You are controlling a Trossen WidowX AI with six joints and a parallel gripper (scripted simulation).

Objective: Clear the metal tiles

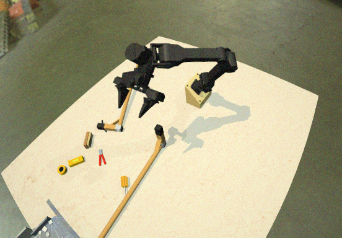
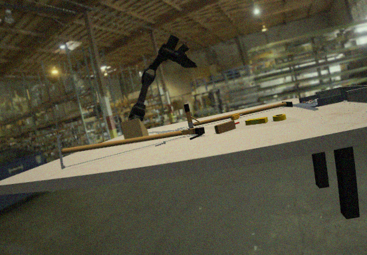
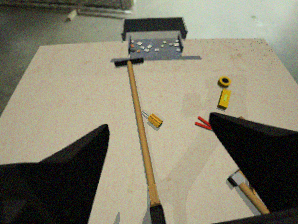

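My gripper tip is 33 cm above the screwdriver, 15 cm short of it and 2 cm to the left of it. From my gripper tip the other things lie so: yellow tape roll (36 cm to the right, 34 cm below, 29 cm ahead); yellow level (33 cm to the right, 33 cm below, 20 cm ahead); wooden block (34 cm to the right, 33 cm below, 7 cm ahead).
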